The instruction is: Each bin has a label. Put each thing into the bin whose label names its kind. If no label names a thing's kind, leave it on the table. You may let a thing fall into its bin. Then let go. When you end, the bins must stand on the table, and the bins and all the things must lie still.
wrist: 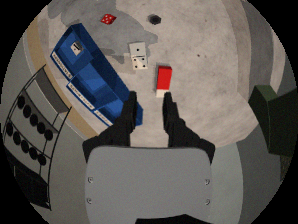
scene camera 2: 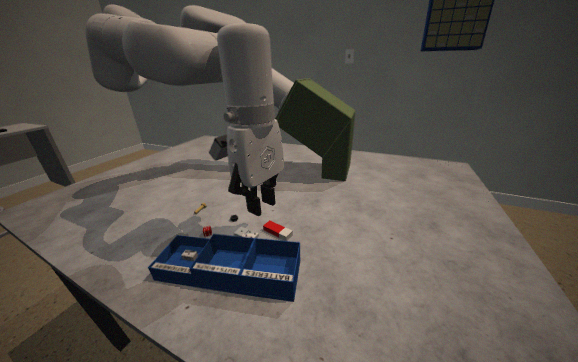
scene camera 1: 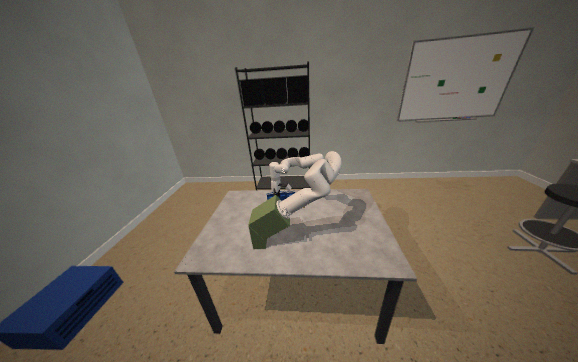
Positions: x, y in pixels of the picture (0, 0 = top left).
Scene:
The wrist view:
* gripper: 150, 99
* blue bin: 87, 86
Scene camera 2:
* gripper: 262, 208

